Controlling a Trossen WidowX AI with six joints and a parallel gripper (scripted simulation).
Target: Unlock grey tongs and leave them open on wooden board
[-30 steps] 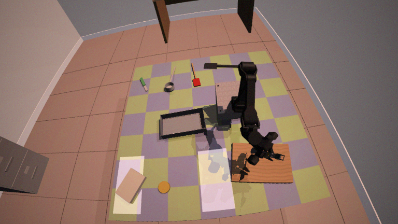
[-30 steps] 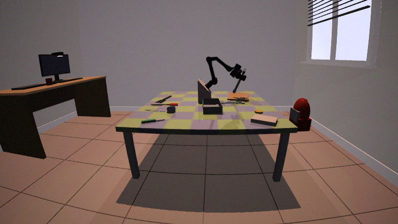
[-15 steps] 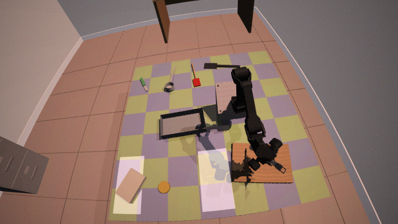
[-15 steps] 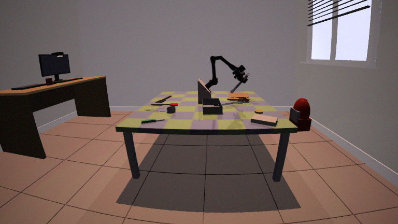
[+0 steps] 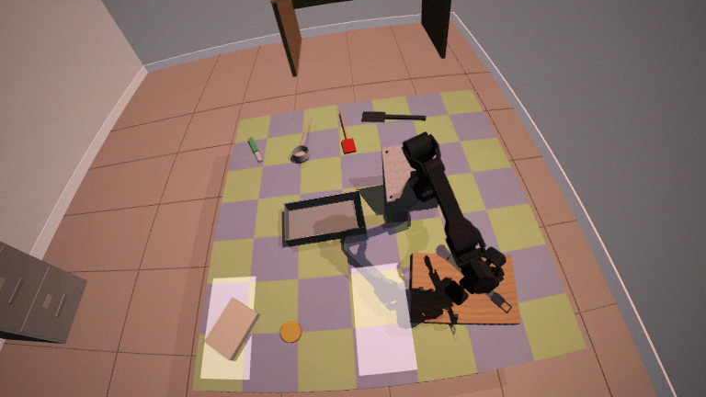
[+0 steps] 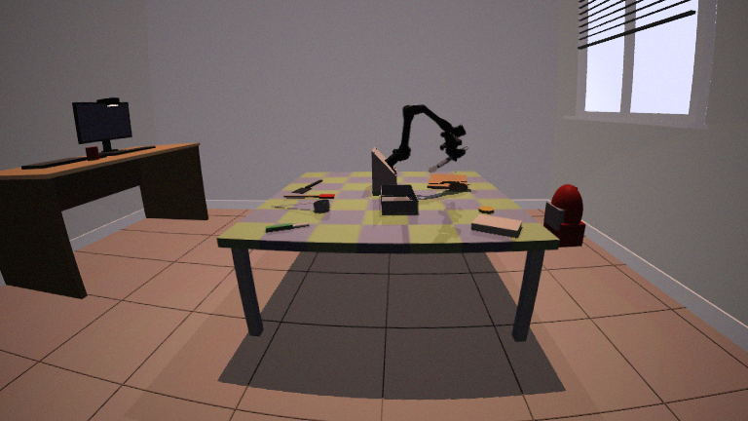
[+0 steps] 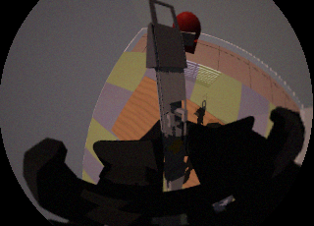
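Right now my gripper tip is 130 mm above the wooden board, 40 mm to the left of it and 20 mm short of it. Round my gripper tip: tan block (820 mm ahead, 120 mm below, 70 mm to the left); then orange disc (600 mm ahead, 130 mm below, 80 mm to the left); then roasting tin (500 mm ahead, 340 mm to the right, 110 mm below).
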